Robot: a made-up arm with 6 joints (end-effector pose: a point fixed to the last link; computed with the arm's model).
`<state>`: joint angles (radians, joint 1 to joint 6).
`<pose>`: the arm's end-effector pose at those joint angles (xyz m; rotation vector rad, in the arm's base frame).
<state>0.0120 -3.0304 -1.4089 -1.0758 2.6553 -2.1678</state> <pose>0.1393 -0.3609 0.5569 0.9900 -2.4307 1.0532</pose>
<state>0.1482 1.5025 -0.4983 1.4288 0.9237 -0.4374</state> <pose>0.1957 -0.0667 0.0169 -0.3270 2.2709 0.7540</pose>
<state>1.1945 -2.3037 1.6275 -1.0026 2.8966 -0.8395</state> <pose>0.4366 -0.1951 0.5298 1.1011 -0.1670 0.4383</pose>
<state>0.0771 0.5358 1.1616 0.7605 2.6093 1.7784</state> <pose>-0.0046 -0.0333 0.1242 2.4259 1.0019 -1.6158</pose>
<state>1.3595 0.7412 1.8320 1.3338 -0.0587 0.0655</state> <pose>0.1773 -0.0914 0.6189 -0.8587 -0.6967 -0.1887</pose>
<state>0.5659 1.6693 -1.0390 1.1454 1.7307 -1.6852</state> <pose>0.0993 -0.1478 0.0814 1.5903 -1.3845 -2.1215</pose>
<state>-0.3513 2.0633 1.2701 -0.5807 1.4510 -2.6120</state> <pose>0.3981 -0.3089 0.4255 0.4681 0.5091 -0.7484</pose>
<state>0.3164 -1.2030 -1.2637 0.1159 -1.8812 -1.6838</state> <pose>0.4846 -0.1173 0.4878 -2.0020 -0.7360 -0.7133</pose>
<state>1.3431 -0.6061 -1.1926 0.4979 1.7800 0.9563</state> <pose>0.0047 -0.1140 0.4554 -0.6373 0.4365 2.8823</pose>
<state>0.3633 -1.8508 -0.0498 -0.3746 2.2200 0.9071</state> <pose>0.0722 -0.3746 0.5094 0.0387 0.7888 -2.2663</pose>
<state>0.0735 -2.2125 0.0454 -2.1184 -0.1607 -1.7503</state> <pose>0.5477 -0.0503 0.3695 -0.8670 0.0044 0.0757</pose>
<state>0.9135 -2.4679 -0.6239 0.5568 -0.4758 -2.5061</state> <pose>0.5921 -0.1982 0.3632 0.8999 0.6507 -0.1875</pose>
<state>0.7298 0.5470 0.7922 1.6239 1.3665 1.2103</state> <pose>0.0582 -0.3959 0.3121 0.8947 0.4644 -1.4574</pose>
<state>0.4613 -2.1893 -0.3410 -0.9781 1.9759 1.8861</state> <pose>0.1732 -0.4702 0.3772 0.9452 0.1666 -1.5616</pose>
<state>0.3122 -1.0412 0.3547 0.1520 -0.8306 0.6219</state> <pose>0.4760 0.0811 0.3184 -0.1946 0.6362 1.1157</pose>
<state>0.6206 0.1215 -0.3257 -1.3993 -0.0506 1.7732</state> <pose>0.5796 -0.1659 0.3264 2.6147 -0.5270 1.5354</pose>
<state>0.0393 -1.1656 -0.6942 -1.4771 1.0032 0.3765</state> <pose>0.3960 -0.1900 -0.0520 1.2988 1.3777 -0.1118</pose>
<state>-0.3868 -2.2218 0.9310 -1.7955 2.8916 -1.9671</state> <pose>0.1970 -0.3269 0.1199 1.8681 -0.0473 -1.3374</pose>
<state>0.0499 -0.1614 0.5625 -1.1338 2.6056 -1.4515</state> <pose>0.2209 0.0271 0.0468 -1.4998 1.0906 1.3735</pose>
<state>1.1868 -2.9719 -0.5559 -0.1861 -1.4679 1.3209</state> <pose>0.4592 -0.2746 0.1921 -1.7347 2.0730 -0.0834</pose>
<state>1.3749 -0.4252 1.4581 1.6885 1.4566 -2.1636</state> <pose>0.1931 -0.0592 0.6366 1.3071 -0.0100 1.6568</pose>
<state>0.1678 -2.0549 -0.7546 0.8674 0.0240 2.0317</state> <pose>0.4525 -0.4208 0.5126 0.1141 0.4737 -0.9609</pose>
